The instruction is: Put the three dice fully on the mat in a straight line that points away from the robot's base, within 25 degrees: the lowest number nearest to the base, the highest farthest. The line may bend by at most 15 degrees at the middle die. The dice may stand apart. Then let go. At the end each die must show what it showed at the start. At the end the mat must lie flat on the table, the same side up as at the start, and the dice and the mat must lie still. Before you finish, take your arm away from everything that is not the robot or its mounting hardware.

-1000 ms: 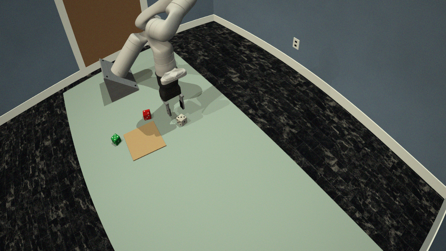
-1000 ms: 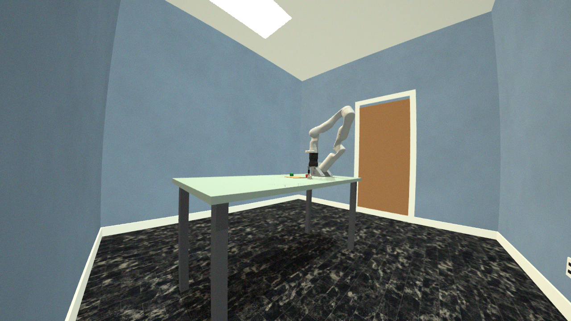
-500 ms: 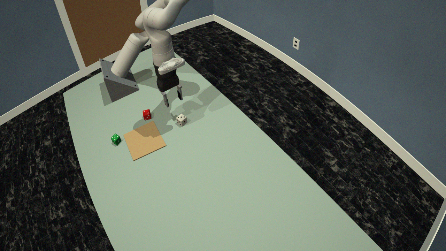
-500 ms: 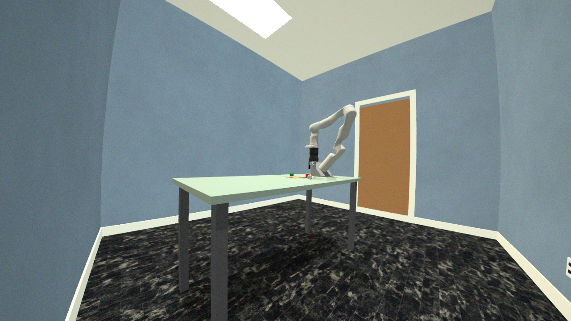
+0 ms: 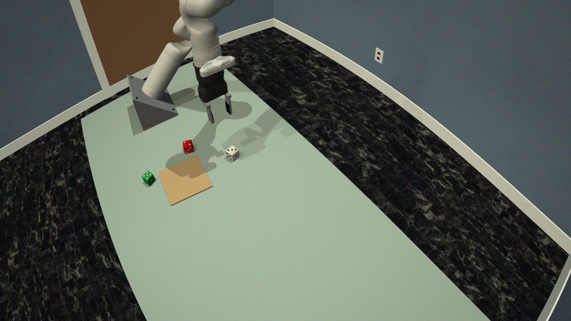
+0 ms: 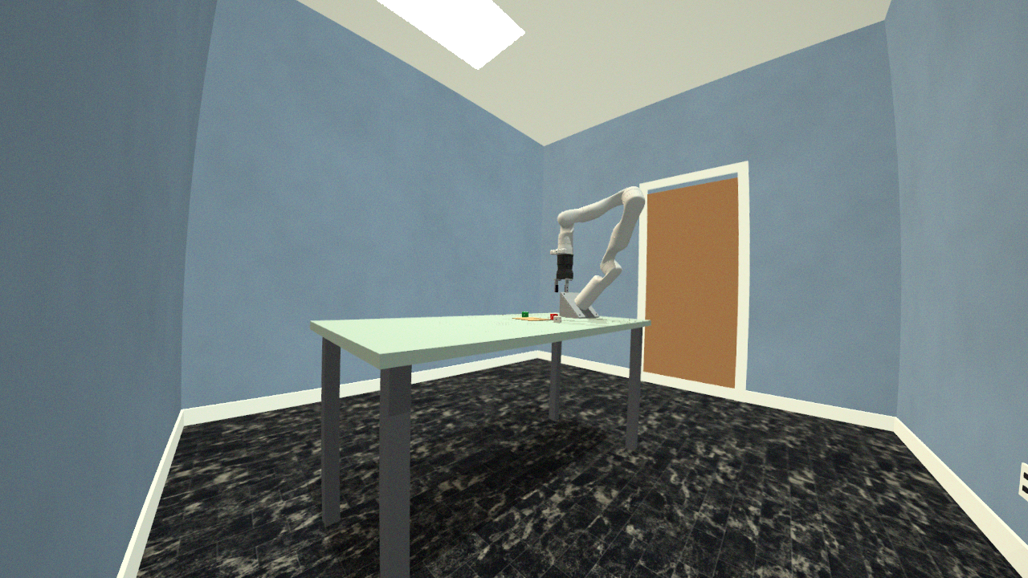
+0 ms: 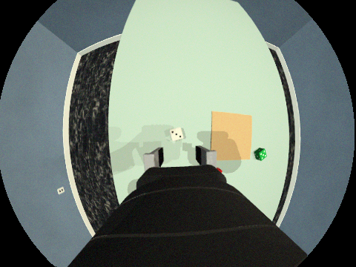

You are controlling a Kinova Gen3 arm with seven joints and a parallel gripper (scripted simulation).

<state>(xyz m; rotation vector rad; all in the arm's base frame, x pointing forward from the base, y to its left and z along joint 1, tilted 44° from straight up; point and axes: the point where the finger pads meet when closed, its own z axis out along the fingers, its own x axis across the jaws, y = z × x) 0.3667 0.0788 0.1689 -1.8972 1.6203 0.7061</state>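
My hand is 140 mm above the red die, 110 mm to the left of it and 70 mm past it. From my hand the other things lie so: green die: 270 mm to the right, 140 mm below, 10 mm behind; tan mat: 160 mm to the right, 160 mm below, 40 mm ahead; white die: 140 mm below, 30 mm ahead, 10 mm to the left.
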